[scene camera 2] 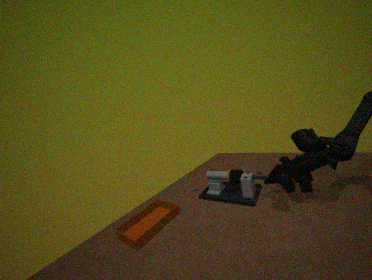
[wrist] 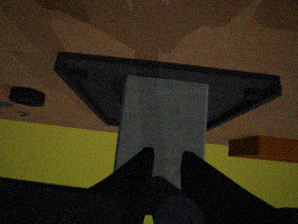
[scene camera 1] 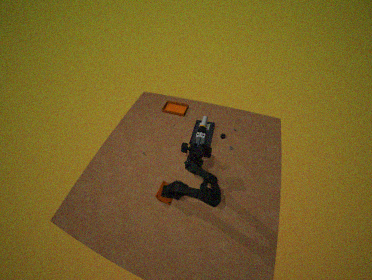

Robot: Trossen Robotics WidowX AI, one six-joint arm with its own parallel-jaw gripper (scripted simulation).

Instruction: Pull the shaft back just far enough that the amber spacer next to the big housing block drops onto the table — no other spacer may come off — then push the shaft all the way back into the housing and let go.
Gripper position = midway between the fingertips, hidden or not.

Observation:
In view: my gripper [scene camera 2: 264, 182], a grey housing block [scene camera 2: 247, 193] and an orange tray [scene camera 2: 139, 229].
My gripper shows as well in the wrist view [wrist: 167, 158]. The grey housing block also shows in the wrist view [wrist: 170, 107].

